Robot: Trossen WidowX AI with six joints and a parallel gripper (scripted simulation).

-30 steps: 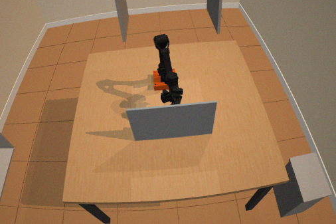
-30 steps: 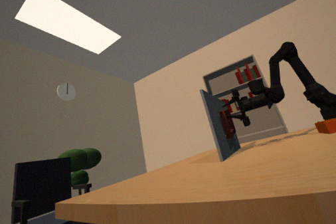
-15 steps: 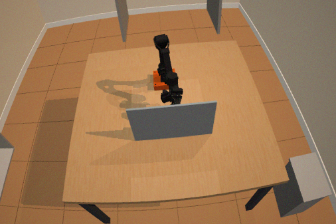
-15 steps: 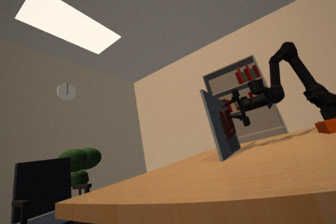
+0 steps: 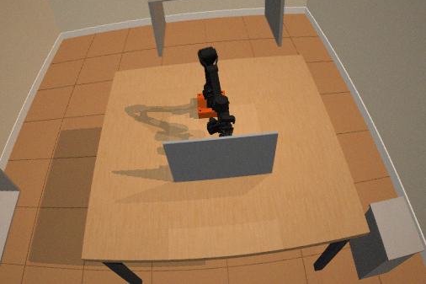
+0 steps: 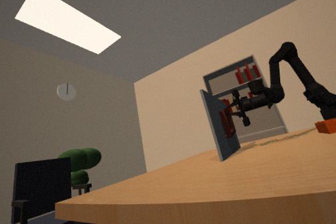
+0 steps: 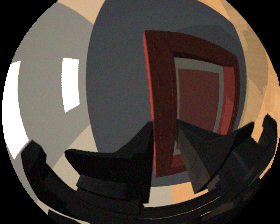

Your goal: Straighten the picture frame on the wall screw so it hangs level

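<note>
The dark red picture frame lies 5 cm below my gripper tip, 1 cm to the right of it and 1 cm ahead of it. Also, from my gripper tip: grey wall panel: 5 cm below, 2 cm to the right, 2 cm ahead.
</note>
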